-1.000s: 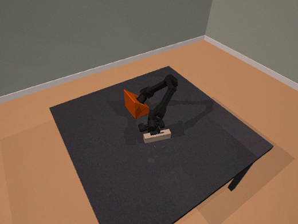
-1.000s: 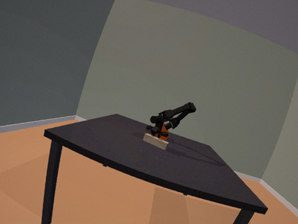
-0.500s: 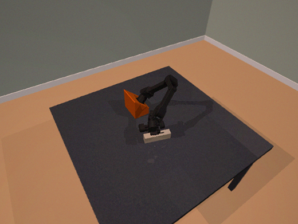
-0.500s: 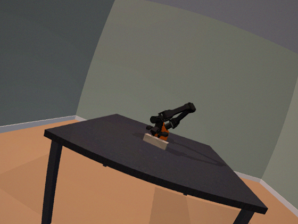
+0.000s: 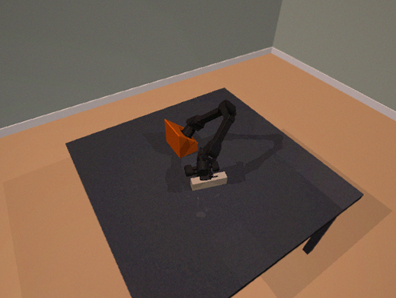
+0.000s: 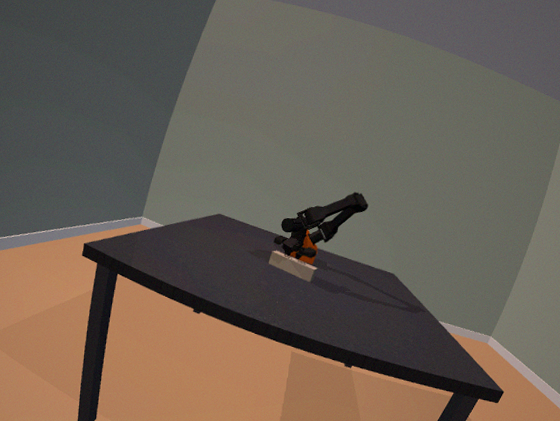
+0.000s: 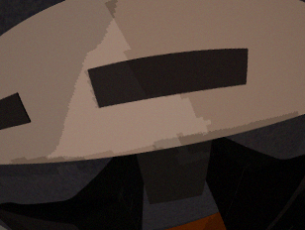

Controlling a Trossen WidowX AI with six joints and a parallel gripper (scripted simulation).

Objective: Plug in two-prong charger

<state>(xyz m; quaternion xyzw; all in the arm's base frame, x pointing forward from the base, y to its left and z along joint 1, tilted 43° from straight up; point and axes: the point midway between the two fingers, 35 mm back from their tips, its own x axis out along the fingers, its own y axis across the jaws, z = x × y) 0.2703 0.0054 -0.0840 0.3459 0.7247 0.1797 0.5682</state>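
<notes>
The dark charger lies 2 cm ahead of my gripper tip, 1 cm to the right of it and 1 cm above it.
</notes>
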